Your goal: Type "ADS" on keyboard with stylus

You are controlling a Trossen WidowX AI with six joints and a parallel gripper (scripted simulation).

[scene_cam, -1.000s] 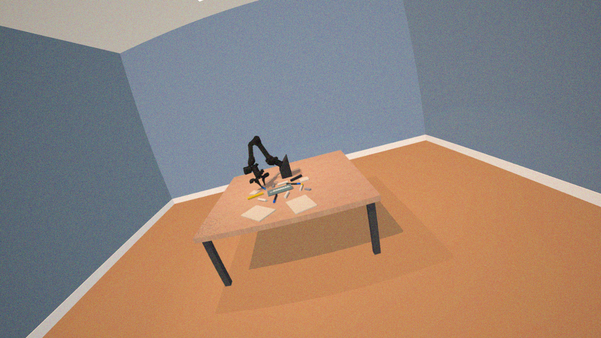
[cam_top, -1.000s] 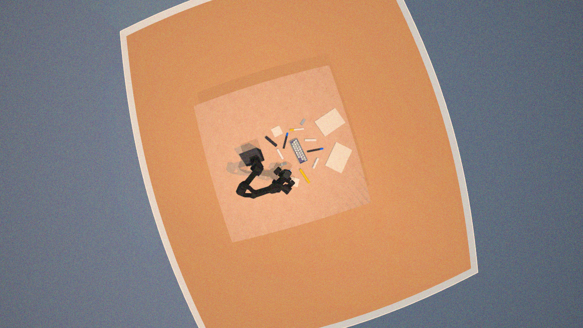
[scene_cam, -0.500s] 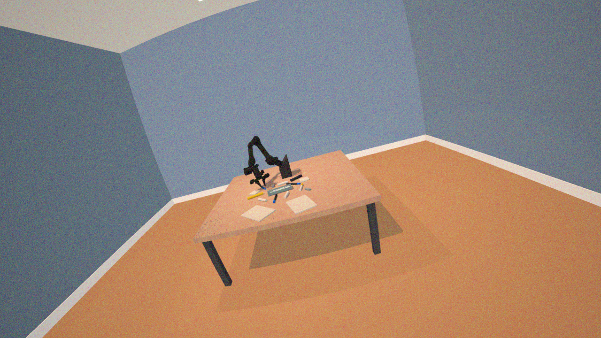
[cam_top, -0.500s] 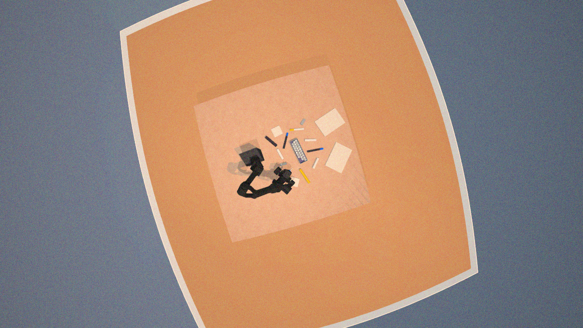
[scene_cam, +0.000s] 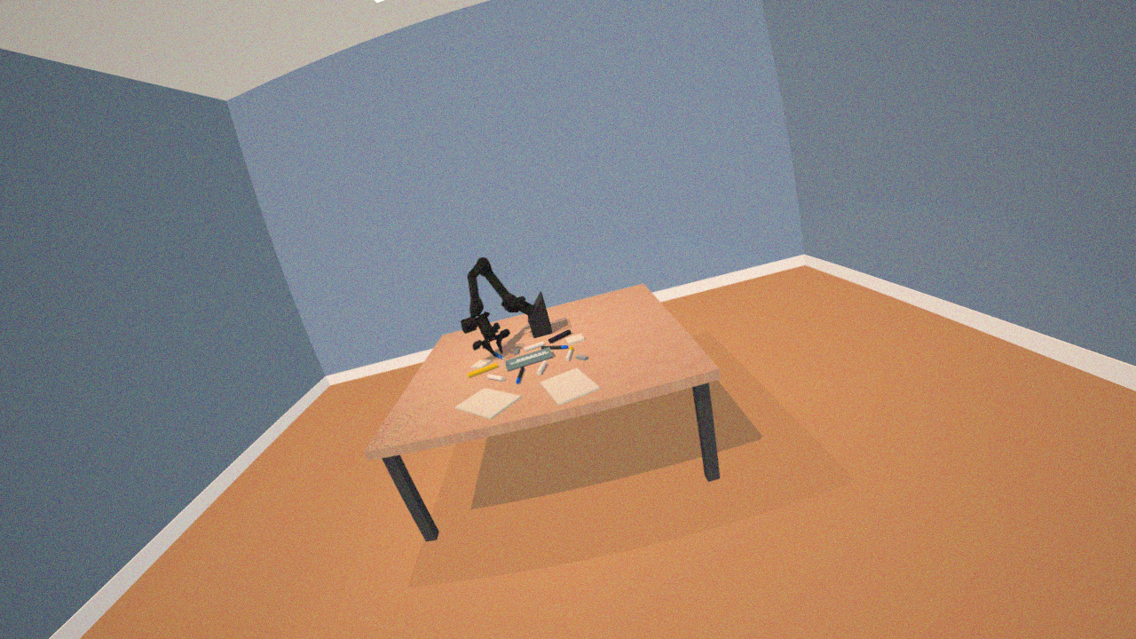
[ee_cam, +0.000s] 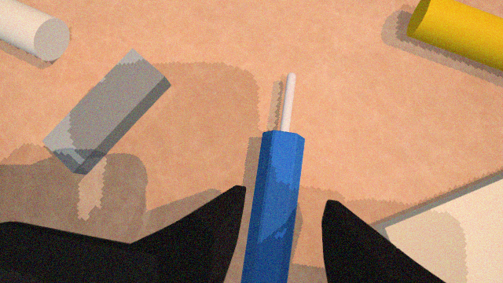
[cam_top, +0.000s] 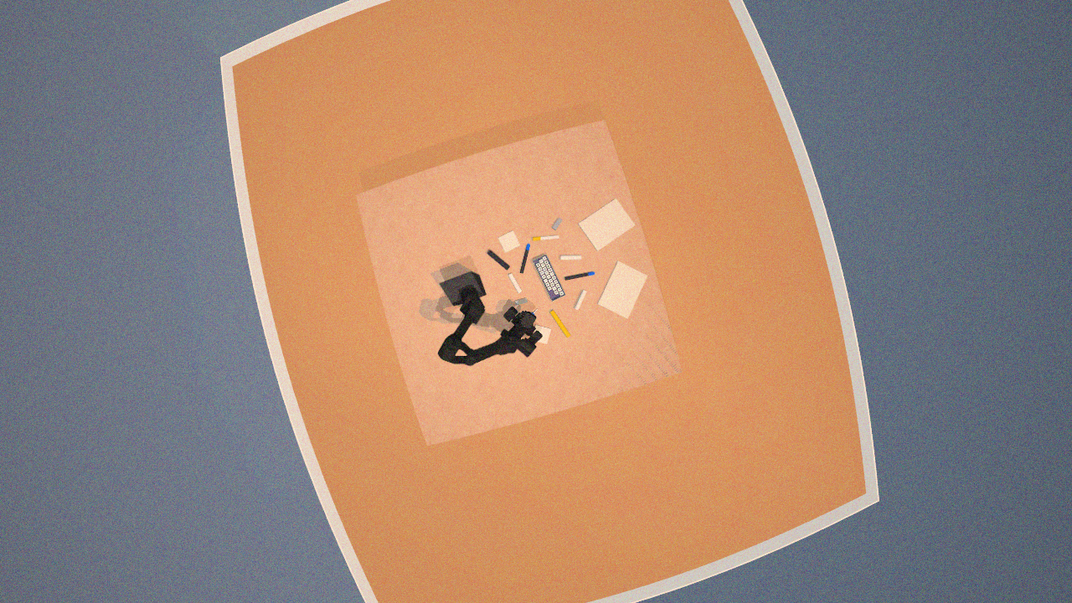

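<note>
The grey piece lies 10 mm behind my gripper tip, 80 mm to the left of it and 10 mm below it. Also, from my gripper tip: small white pad: 40 mm ahead, 360 mm to the left, 10 mm below; yellow cylinder: 120 mm ahead, 70 mm to the right, 10 mm below.
</note>
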